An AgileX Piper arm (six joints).
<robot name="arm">
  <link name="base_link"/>
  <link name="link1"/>
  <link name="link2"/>
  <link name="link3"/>
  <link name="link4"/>
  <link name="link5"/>
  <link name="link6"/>
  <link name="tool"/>
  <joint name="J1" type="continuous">
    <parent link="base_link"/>
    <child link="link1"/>
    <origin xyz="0 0 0.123"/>
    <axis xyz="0 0 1"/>
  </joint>
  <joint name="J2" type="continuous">
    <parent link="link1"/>
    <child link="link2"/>
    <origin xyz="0 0 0"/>
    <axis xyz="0 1 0"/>
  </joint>
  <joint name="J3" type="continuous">
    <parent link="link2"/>
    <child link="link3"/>
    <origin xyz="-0.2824 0 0.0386"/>
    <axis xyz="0 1 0"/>
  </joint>
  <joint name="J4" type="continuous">
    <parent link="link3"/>
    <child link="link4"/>
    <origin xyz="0.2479 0 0.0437"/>
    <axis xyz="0.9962 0 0.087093"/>
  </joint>
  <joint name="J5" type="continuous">
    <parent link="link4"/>
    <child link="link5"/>
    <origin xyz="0 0 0"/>
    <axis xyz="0 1 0"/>
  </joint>
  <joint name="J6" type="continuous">
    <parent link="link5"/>
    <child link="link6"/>
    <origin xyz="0.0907 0 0.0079"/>
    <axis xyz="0.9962 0 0.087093"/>
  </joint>
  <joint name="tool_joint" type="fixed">
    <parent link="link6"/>
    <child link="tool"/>
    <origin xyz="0 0 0" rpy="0 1.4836 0"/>
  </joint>
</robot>
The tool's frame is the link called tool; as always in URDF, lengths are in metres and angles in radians. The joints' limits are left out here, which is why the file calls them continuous.
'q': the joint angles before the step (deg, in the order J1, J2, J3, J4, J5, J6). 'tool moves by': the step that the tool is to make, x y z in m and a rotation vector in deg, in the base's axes. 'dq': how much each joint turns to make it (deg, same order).
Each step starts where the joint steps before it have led.
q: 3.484, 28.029, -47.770, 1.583, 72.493, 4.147
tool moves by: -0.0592, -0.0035, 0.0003, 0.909, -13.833, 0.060
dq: 0.025, -15.266, 0.870, 0.067, 0.533, 0.019
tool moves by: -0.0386, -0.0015, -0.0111, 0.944, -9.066, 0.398
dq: -0.006, -10.715, 1.123, 0.561, 0.486, -0.006
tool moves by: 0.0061, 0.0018, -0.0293, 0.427, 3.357, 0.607
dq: -0.053, -3.278, 6.425, 0.906, 0.178, 0.022
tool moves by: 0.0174, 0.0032, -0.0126, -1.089, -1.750, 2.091
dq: -0.036, 0.005, 5.061, 1.589, -6.571, -2.996
